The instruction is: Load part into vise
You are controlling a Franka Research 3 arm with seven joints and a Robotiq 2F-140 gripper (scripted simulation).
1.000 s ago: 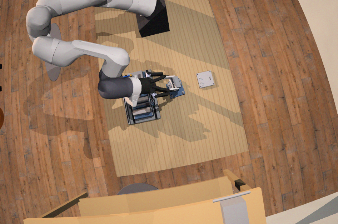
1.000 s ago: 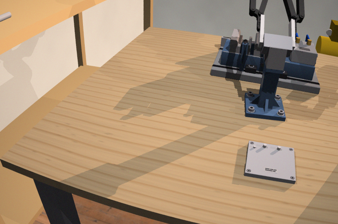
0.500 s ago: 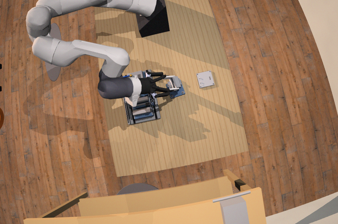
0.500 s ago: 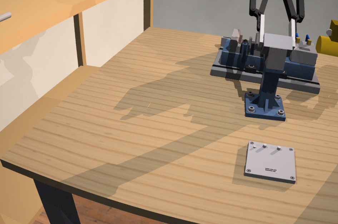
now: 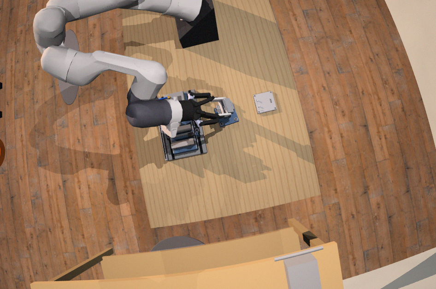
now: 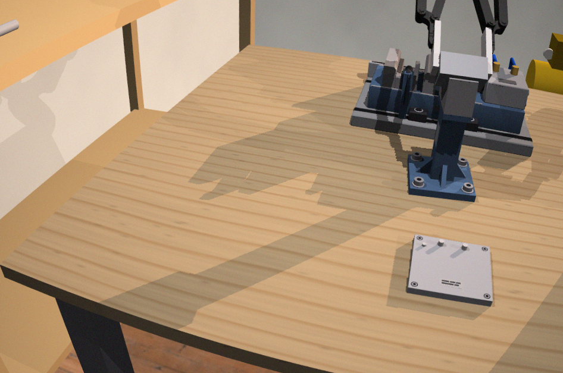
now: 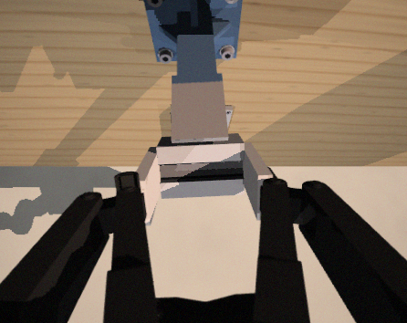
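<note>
My gripper is now 120 mm above the v-block post and 20 mm to the right of it. The rest, counted from my hand: work stop (150 mm to the right, 90 mm below, 50 mm ahead); then work stop post (130 mm to the right, 120 mm below, 60 mm ahead); then part (20 mm to the left, 10 mm below).
</note>
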